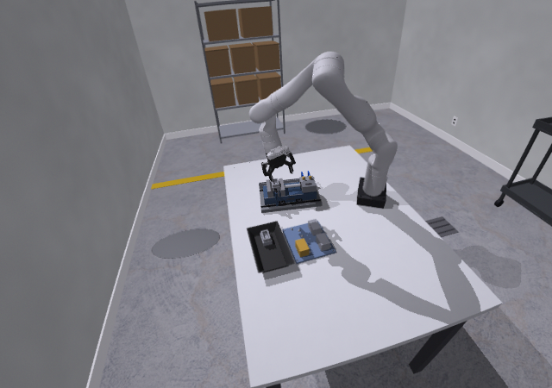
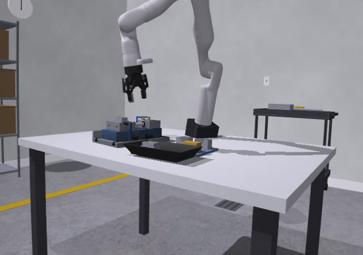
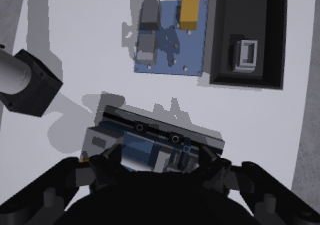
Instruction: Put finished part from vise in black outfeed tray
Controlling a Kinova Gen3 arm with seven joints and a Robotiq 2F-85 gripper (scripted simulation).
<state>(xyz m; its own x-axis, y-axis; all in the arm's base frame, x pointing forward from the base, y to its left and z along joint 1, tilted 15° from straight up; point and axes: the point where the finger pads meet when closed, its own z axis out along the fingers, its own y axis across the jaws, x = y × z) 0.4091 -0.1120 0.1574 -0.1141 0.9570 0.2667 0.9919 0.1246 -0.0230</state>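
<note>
The blue vise is 160 mm below my hand, 70 mm to the right of it and 50 mm behind it. From my hand the other things lie so: yellow block: 280 mm to the left, 170 mm below; blue fixture plate: 230 mm to the left, 190 mm below, 40 mm behind.
</note>
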